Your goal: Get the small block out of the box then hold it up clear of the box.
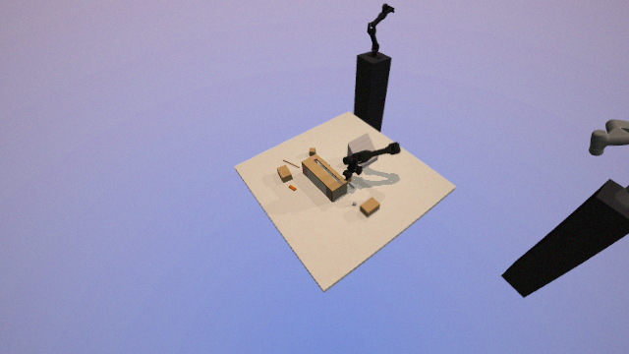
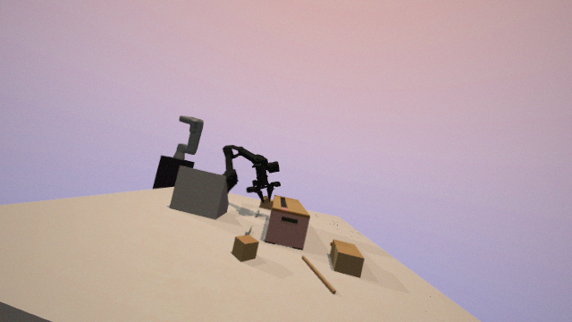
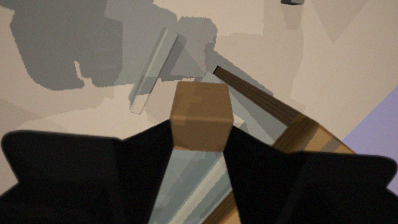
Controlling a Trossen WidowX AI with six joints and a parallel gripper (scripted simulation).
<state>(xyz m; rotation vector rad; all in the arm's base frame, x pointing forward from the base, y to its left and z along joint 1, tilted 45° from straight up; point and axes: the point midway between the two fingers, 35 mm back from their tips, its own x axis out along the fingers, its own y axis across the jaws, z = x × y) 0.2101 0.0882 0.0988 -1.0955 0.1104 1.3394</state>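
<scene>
Now: gripper tip 10 mm to the right of the brown cube, 10 mm below it and 10 mm past it. Round my gripper tip: orange piece 360 mm ahead, 220 mm to the right, 80 mm below; grey block 170 mm to the left, 80 mm below, 50 mm ahead; long wooden box 140 mm to the right, 80 mm ahead, 20 mm below.
</scene>
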